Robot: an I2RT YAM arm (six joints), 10 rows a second.
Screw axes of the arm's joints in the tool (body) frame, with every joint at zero. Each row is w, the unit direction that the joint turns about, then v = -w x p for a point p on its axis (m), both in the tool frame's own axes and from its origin. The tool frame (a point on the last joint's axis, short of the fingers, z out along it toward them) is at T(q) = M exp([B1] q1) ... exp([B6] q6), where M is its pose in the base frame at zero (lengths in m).
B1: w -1 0 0 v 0 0.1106 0
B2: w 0 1 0 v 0.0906 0 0.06
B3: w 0 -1 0 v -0.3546 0 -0.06
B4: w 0 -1 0 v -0.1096 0 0
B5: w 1 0 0 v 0 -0.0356 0
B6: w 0 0 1 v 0 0 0
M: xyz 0.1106 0 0.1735 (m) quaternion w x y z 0.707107 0 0.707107 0
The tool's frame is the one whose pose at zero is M.
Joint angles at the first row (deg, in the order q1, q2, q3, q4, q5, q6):
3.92, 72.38, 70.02, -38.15, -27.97, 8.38
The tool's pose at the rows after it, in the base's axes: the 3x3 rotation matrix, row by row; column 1 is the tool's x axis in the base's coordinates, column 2 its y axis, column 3 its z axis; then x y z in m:
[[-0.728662, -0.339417, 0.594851], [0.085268, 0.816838, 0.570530], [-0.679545, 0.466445, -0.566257]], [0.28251, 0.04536, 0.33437]
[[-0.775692, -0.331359, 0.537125], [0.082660, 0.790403, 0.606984], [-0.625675, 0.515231, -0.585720]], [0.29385, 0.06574, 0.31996]
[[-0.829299, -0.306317, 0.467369], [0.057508, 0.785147, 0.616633], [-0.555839, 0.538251, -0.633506]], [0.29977, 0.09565, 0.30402]
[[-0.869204, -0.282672, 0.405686], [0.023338, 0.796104, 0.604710], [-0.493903, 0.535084, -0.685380]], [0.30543, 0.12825, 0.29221]
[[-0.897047, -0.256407, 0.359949], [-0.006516, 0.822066, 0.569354], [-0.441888, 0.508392, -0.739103]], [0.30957, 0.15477, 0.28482]
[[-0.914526, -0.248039, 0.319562], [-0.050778, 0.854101, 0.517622], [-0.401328, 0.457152, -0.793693]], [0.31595, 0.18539, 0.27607]
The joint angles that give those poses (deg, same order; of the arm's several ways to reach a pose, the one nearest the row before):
5.48, 76.16, 70.02, -35.07, -30.74, 10.35
9.13, 79.66, 70.02, -33.43, -30.94, 13.80
14.59, 83.29, 70.50, -33.41, -28.62, 17.54
20.14, 87.72, 72.92, -34.52, -25.34, 20.82
24.38, 91.92, 76.49, -37.28, -21.71, 23.09
28.73, 97.45, 81.56, -40.42, -17.47, 24.47

